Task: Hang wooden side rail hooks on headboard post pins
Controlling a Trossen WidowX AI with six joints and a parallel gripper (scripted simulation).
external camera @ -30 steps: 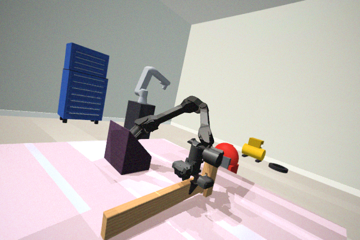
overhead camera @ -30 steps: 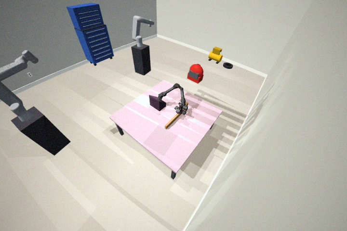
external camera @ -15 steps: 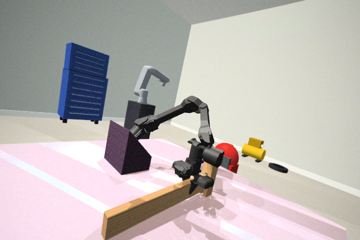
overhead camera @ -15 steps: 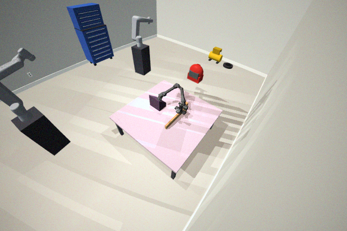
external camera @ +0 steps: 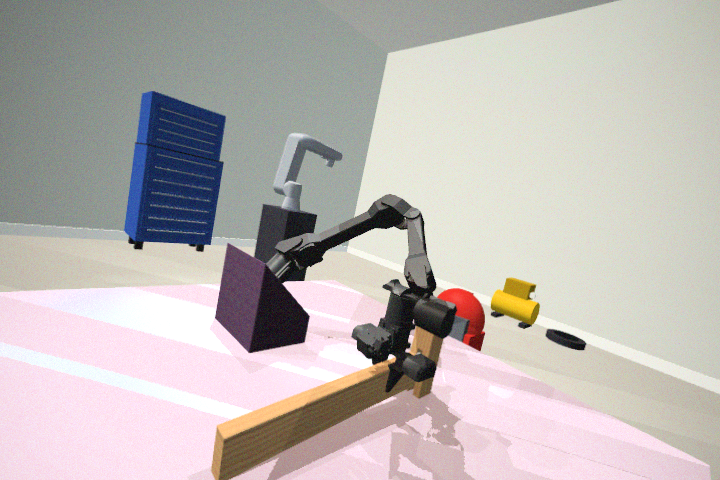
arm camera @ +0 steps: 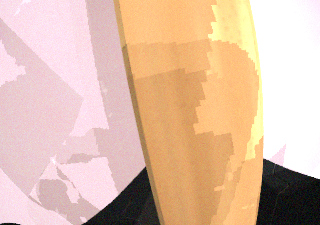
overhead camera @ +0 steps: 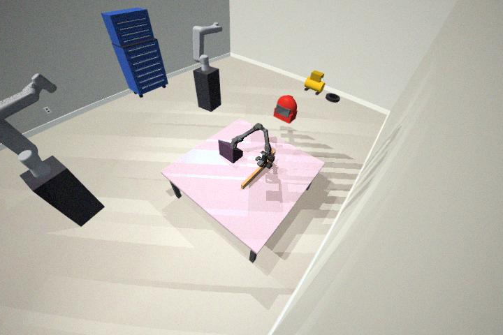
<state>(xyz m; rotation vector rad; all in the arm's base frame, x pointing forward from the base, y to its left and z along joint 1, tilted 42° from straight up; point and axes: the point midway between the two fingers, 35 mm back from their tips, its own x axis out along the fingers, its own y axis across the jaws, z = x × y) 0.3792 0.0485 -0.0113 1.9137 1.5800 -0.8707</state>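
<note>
The headboard post lies 2 cm ahead of my gripper tip, 14 cm to the left of it and 4 cm above it.
</note>
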